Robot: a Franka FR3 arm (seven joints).
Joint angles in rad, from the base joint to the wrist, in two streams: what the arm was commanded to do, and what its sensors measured. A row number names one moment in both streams.
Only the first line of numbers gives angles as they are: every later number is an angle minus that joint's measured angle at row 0.
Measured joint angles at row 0:
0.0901 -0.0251 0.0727 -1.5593 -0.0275 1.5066 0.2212
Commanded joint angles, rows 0 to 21:
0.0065 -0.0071 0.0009 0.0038 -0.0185 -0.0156 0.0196
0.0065 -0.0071 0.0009 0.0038 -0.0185 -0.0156 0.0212
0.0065 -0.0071 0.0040 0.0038 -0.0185 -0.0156 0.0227
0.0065 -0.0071 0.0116 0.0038 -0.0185 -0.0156 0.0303
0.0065 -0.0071 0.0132 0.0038 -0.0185 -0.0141 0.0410
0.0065 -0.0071 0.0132 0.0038 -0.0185 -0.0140 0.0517
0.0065 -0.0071 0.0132 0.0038 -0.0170 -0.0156 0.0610
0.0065 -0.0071 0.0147 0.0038 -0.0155 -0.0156 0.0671
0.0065 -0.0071 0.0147 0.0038 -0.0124 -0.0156 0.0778
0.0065 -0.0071 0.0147 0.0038 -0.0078 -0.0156 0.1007
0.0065 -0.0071 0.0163 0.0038 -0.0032 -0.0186 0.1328
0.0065 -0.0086 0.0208 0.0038 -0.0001 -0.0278 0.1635
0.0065 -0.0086 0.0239 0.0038 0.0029 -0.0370 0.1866
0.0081 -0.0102 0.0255 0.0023 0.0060 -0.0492 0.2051
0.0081 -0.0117 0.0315 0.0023 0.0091 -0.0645 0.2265
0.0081 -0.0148 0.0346 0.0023 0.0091 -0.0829 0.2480
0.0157 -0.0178 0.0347 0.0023 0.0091 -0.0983 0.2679
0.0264 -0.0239 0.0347 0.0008 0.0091 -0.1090 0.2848
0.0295 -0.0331 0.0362 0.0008 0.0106 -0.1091 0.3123
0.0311 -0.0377 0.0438 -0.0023 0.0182 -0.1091 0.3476
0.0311 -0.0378 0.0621 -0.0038 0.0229 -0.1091 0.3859
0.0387 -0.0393 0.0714 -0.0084 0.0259 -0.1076 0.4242
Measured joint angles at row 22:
0.0263 -0.0182 0.0444 0.0027 0.0079 -0.0947 0.3141
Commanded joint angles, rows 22 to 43:
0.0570 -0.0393 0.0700 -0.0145 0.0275 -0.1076 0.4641
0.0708 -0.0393 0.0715 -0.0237 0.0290 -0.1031 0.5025
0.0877 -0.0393 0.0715 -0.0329 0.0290 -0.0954 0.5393
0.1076 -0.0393 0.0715 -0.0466 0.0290 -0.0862 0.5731
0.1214 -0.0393 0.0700 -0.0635 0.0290 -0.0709 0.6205
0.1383 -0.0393 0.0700 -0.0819 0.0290 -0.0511 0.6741
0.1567 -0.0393 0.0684 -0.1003 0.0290 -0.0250 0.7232
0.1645 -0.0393 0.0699 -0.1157 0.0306 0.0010 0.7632
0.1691 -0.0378 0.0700 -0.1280 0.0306 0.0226 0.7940
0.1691 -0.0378 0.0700 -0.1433 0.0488 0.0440 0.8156
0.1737 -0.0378 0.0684 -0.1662 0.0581 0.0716 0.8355
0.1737 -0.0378 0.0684 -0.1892 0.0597 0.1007 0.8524
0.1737 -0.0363 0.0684 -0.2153 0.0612 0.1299 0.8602
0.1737 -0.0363 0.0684 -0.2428 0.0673 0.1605 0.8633
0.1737 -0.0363 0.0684 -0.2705 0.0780 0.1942 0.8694
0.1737 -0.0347 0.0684 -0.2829 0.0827 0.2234 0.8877
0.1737 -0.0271 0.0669 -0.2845 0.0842 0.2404 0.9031
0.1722 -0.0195 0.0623 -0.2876 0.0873 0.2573 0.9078
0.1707 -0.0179 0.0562 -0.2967 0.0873 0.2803 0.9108
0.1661 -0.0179 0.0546 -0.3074 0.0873 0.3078 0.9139
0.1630 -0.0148 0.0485 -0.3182 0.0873 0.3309 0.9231
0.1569 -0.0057 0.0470 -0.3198 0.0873 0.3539 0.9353
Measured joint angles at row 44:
0.1718 -0.0061 0.0569 -0.2848 0.0573 0.2793 0.8970
